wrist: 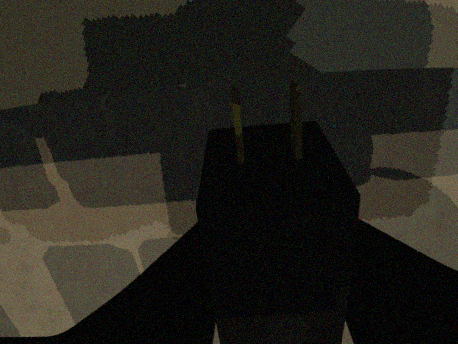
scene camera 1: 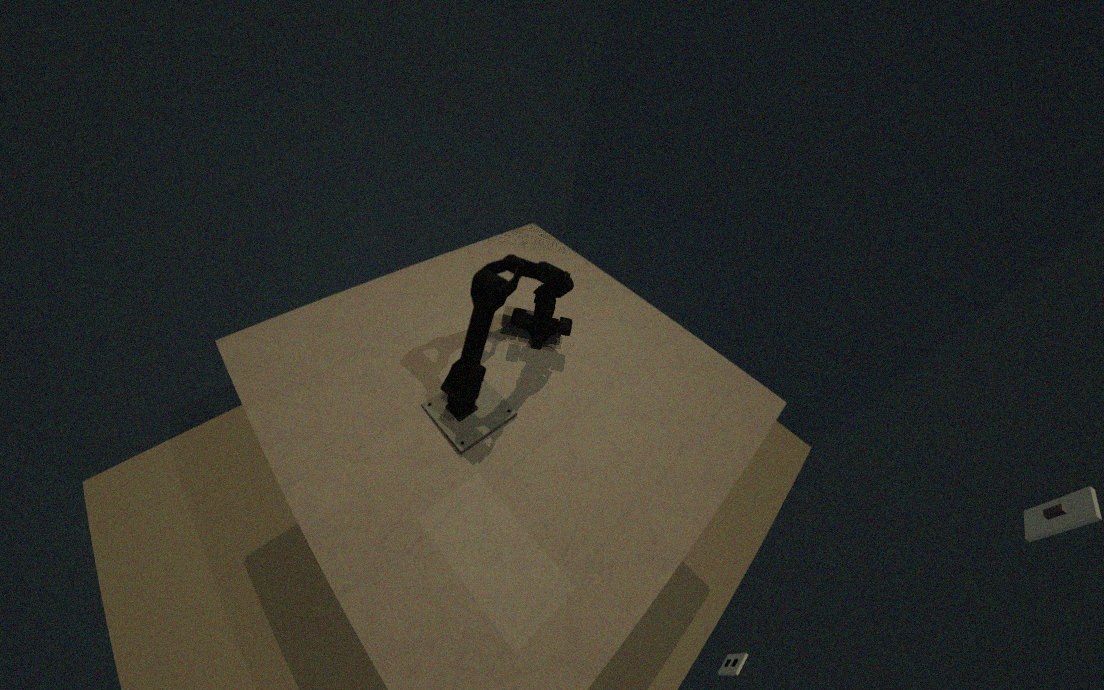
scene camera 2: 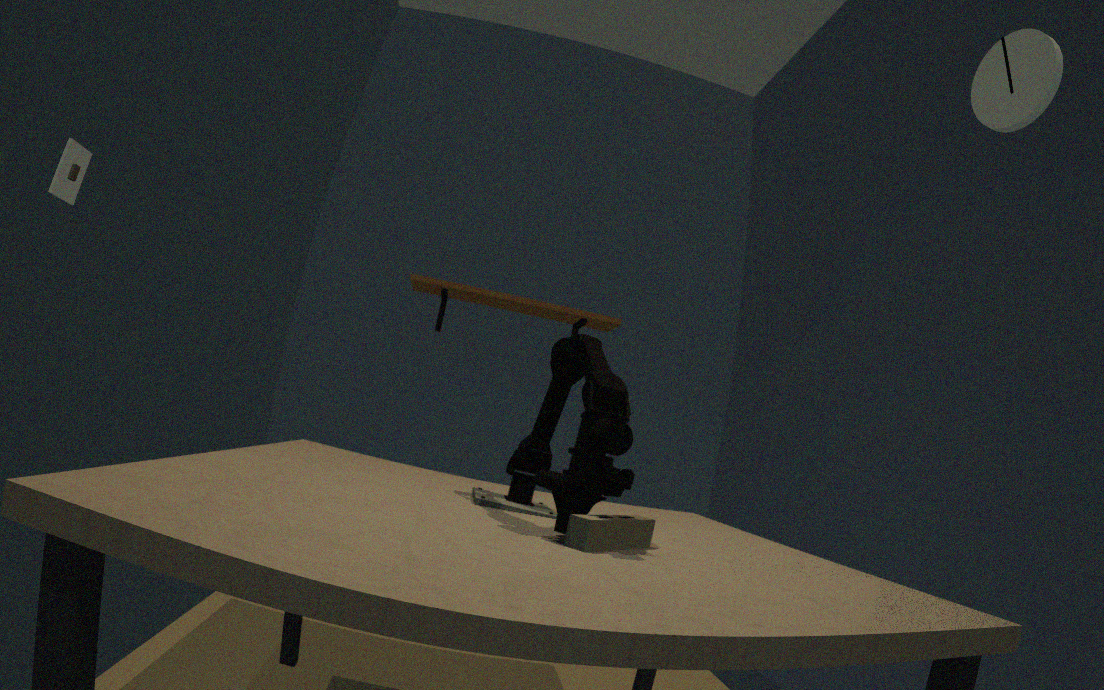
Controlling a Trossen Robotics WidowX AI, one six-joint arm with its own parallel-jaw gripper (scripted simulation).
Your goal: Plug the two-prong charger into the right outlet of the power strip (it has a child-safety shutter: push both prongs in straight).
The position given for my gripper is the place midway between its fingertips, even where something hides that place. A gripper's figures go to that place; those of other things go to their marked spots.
Labels:
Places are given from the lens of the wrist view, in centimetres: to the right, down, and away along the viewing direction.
my gripper (wrist: 270,226): 1, 2, 10
black two-prong charger (wrist: 277,213): 1, 1, 6

